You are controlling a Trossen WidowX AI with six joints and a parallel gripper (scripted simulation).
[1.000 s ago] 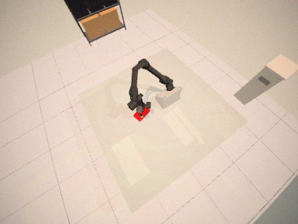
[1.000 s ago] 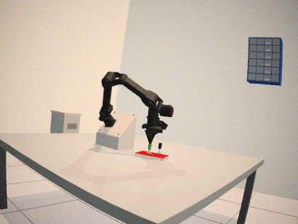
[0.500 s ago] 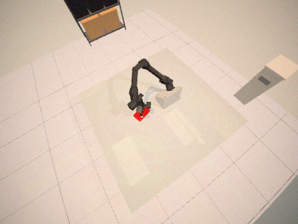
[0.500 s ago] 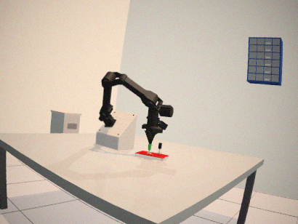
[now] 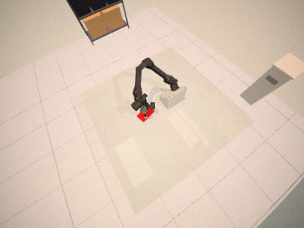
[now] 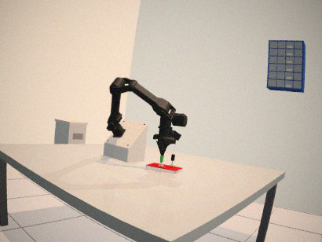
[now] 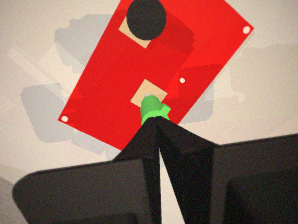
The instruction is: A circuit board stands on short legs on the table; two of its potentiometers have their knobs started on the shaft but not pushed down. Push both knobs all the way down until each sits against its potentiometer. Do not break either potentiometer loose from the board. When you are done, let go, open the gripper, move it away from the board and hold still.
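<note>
My gripper tip is 20 mm above the green knob. Round my gripper tip: black knob (40 mm ahead, 40 mm to the left, 10 mm below).
</note>
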